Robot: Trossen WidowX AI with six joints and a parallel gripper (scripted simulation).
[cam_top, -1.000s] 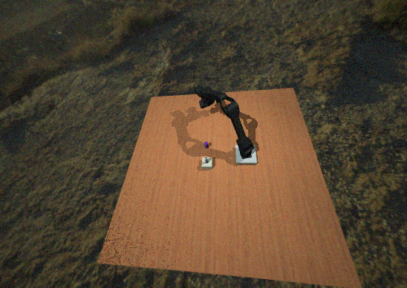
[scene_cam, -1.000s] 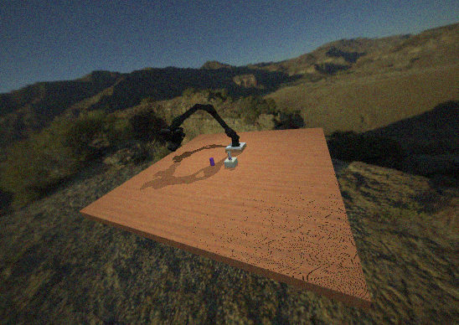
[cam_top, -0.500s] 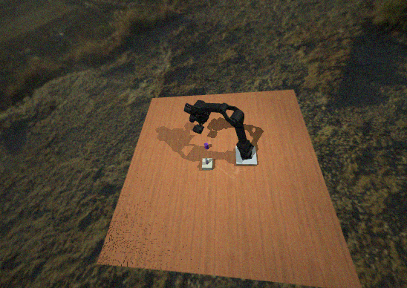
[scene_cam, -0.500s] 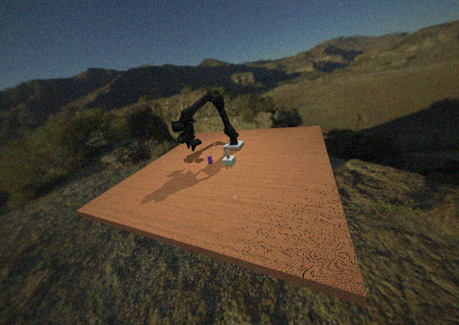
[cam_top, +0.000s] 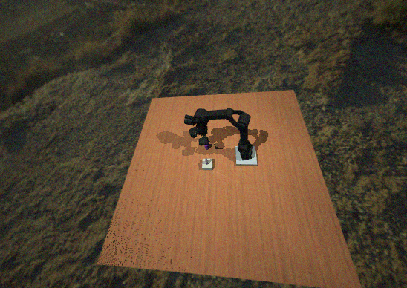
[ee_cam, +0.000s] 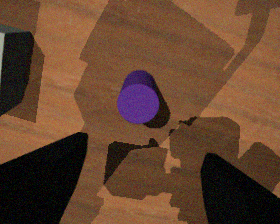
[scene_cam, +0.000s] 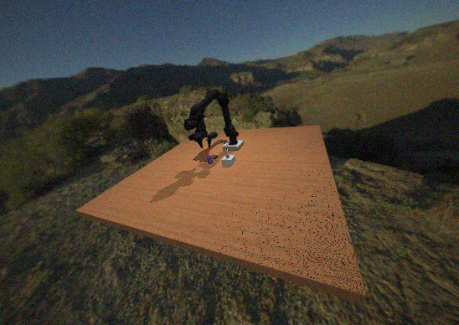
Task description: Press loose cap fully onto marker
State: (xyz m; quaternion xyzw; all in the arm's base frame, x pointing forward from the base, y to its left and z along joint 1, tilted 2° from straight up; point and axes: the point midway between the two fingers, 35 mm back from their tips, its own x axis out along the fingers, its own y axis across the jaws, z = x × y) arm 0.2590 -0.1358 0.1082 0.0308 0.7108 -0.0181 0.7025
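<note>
The purple cap is 90 mm below my gripper tip. Also, from my gripper tip: holder block 140 mm to the left, 100 mm below, 10 mm ahead.
</note>
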